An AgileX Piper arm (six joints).
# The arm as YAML. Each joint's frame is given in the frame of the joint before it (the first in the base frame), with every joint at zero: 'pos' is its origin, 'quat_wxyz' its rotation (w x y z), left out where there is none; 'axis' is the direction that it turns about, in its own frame. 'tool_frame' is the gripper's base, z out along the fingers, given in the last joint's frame.
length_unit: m
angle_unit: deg
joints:
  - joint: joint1
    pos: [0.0, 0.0, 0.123]
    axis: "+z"
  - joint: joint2
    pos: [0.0, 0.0, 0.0]
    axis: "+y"
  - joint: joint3
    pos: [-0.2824, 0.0, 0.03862]
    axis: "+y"
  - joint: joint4
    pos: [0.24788, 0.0, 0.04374]
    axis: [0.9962, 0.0, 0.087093]
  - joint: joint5
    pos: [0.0, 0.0, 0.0]
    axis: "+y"
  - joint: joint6
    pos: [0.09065, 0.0, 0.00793]
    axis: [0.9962, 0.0, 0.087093]
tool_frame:
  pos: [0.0, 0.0, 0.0]
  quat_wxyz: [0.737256, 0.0, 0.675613, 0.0]
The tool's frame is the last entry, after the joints.
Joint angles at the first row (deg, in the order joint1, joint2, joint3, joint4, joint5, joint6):
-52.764, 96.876, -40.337, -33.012, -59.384, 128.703
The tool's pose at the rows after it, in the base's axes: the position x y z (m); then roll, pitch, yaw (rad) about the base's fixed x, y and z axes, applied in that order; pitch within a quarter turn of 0, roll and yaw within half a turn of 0:
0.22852 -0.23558 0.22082 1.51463 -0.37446 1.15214
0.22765 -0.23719 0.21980 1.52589 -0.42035 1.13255
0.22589 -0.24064 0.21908 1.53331 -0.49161 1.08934
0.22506 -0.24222 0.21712 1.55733 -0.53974 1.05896
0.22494 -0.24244 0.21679 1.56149 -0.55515 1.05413
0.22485 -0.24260 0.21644 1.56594 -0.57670 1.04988
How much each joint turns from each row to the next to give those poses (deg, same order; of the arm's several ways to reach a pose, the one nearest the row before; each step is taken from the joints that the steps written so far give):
-0.634, 0.001, 0.000, -0.204, -0.200, 2.730
-0.066, -0.001, 0.000, 0.763, 0.922, 2.185
-0.001, -0.001, 0.000, 2.546, 1.217, 2.641
0.000, 0.001, 0.000, 0.828, 1.515, 2.263
0.002, 0.000, 0.000, 0.111, 0.249, 0.818
-0.001, 0.000, 0.000, 0.051, 0.243, 1.204

